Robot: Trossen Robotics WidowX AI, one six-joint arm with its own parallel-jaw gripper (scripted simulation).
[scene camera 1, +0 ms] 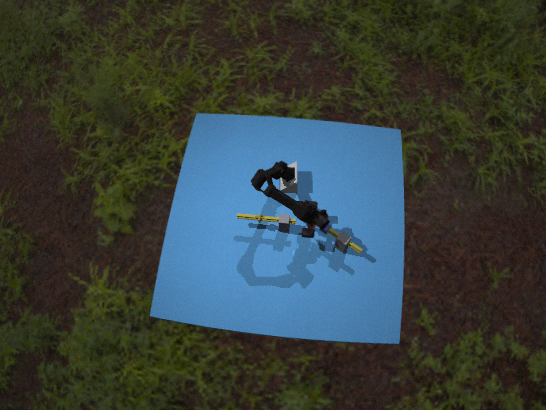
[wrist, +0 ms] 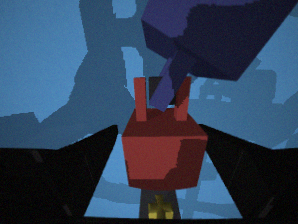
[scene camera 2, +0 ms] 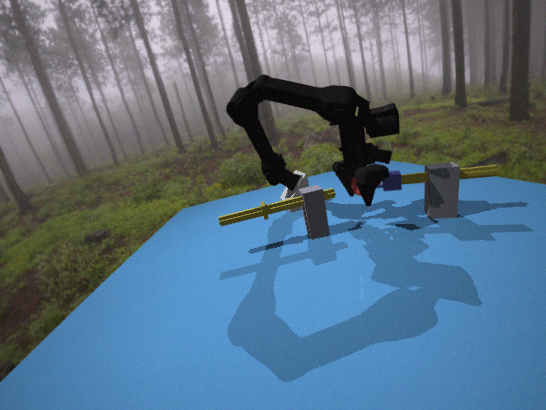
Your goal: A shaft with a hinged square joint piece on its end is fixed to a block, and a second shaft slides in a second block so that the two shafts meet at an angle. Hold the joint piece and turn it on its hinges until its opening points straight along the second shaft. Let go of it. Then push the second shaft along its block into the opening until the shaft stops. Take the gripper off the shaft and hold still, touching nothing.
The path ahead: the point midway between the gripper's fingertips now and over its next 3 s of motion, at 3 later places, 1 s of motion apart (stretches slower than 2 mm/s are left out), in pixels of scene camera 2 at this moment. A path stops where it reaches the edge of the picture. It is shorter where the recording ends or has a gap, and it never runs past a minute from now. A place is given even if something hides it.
My gripper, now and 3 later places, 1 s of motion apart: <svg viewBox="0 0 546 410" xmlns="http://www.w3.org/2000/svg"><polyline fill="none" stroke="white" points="359,200 358,167 351,139 339,151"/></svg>
